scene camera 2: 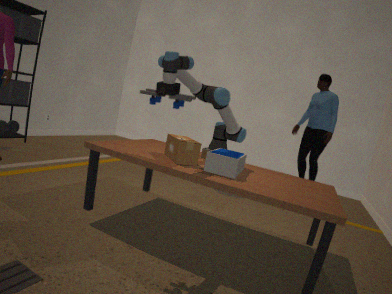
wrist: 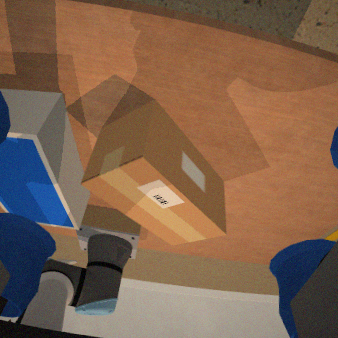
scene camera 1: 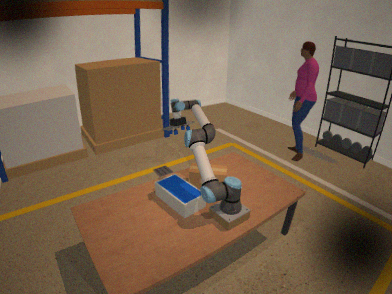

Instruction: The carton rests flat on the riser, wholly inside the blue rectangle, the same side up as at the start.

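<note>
The brown carton rests on the table, beside the riser and apart from it. Its upper face has a tape strip and a white barcode label; a pale label is on one side. In scene camera 1 the arm hides part of it. The riser is a pale grey box with the blue rectangle on top; no carton is on it. My suction gripper is open and empty, high above the table, with its blue cups pointing down.
The arm's base stands on the table, close to the carton and riser. A person in pink and a person in blue stand beyond the table. A tall cardboard box stands at the back.
</note>
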